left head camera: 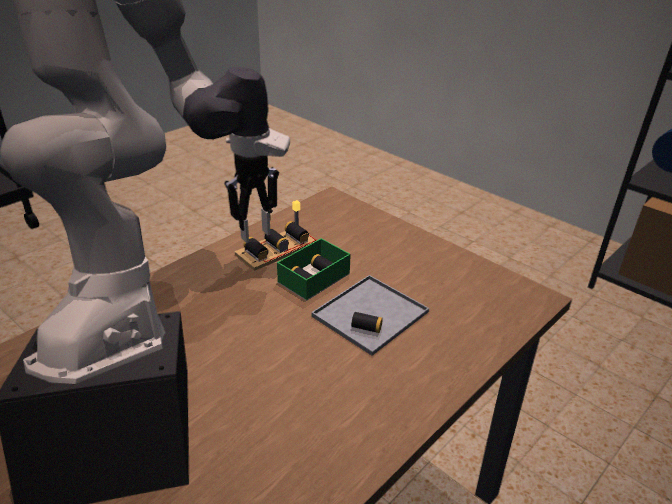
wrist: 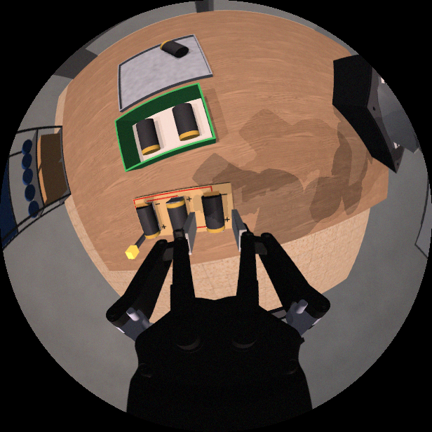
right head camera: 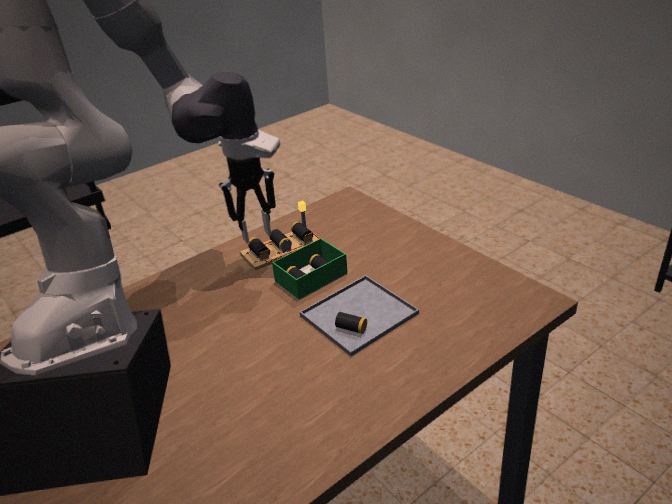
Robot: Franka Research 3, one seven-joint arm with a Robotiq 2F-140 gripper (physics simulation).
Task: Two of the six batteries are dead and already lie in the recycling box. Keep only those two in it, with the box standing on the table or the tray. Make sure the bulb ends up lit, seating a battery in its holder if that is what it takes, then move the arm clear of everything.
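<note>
The bulb (left head camera: 295,205) (right head camera: 301,206) (wrist: 132,252) glows yellow at the far end of the wooden holder board (left head camera: 246,258) (right head camera: 251,259) (wrist: 228,192). Three black batteries lie in its holders: the end one (left head camera: 255,249) (right head camera: 258,248) (wrist: 213,210), the middle one (left head camera: 276,240) (right head camera: 280,239) (wrist: 177,210) and the one by the bulb (left head camera: 296,232) (right head camera: 301,232) (wrist: 148,220). My gripper (left head camera: 255,230) (right head camera: 256,231) (wrist: 213,218) is open and empty, its fingers apart above the end battery. The green box (left head camera: 328,273) (right head camera: 323,275) (wrist: 120,145) stands on the table with two batteries (wrist: 185,121) (wrist: 147,135) inside.
A grey tray (left head camera: 390,303) (right head camera: 379,303) (wrist: 145,75) lies beside the box, with one battery (left head camera: 366,322) (right head camera: 350,322) (wrist: 175,49) on it. The green box stands between tray and holder board. The bulb's post rises near the gripper. The robot's base stands at the left in the head views.
</note>
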